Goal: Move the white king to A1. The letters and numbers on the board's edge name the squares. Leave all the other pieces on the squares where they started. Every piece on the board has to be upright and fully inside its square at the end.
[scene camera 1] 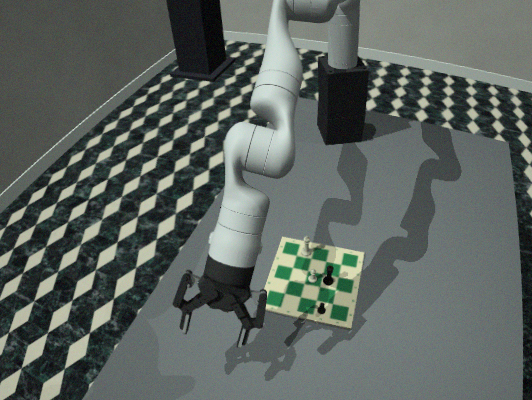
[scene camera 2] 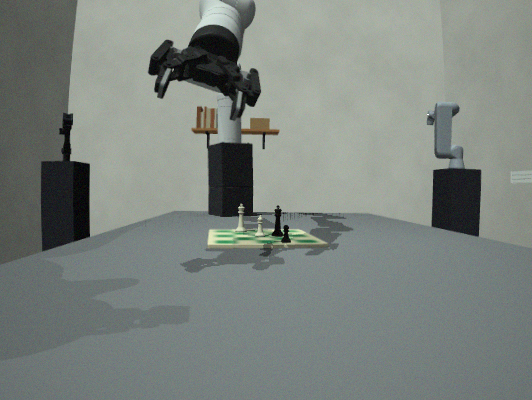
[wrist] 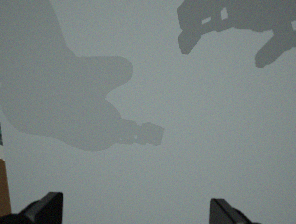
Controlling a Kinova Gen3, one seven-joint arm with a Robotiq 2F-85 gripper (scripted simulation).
A chessboard shows in scene camera 1 and in scene camera 2; in the wrist view it is out of frame. One and the same spot on the chessboard: (scene camera 1: 289, 292) is (scene camera 2: 240, 239).
